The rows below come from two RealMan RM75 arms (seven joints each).
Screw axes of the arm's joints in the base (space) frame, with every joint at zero. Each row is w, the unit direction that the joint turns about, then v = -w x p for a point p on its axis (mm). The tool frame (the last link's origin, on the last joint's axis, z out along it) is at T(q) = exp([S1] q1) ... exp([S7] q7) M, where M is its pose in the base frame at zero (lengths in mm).
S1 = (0, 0, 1, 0, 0, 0)
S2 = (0, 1, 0, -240.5, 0, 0)
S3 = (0, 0, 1, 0, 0, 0)
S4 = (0, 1, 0, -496.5, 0, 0)
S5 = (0, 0, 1, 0, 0, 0)
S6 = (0, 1, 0, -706.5, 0, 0)
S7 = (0, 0, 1, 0, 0, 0)
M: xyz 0 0 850.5 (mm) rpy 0 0 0 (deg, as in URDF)
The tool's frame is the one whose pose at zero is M.
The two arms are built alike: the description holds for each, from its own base.
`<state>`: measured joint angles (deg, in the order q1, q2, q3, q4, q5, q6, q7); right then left.
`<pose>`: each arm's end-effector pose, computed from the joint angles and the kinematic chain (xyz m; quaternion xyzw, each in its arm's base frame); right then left.
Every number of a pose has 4 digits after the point. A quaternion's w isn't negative.
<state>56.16 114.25 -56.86 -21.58 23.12 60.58 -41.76 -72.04 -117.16 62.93 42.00 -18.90 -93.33 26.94</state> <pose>0.2546 0.4220 -0.0289 -0.8584 0.4343 -0.1752 0.2093 -0.0838 0.4250 -0.0095 -0.8851 -0.3592 0.2586 0.1439</pose>
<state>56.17 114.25 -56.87 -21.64 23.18 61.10 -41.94 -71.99 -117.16 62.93 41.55 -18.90 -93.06 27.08</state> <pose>0.2542 0.4210 -0.0291 -0.8593 0.4340 -0.1765 0.2052 -0.0855 0.4249 -0.0105 -0.8848 -0.3599 0.2594 0.1427</pose>
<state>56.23 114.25 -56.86 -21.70 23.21 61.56 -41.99 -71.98 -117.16 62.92 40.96 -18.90 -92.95 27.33</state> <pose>0.2534 0.4204 -0.0293 -0.8598 0.4341 -0.1774 0.2019 -0.0876 0.4243 -0.0116 -0.8843 -0.3606 0.2618 0.1397</pose>
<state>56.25 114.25 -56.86 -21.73 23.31 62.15 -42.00 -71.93 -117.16 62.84 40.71 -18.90 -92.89 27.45</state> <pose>0.2530 0.4192 -0.0296 -0.8600 0.4355 -0.1782 0.1973 -0.0887 0.4240 -0.0121 -0.8840 -0.3615 0.2623 0.1382</pose>
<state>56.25 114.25 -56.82 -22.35 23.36 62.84 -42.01 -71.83 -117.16 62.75 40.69 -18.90 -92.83 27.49</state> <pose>0.2509 0.4197 -0.0285 -0.8611 0.4344 -0.1774 0.1956 -0.0895 0.4240 -0.0121 -0.8839 -0.3623 0.2616 0.1380</pose>
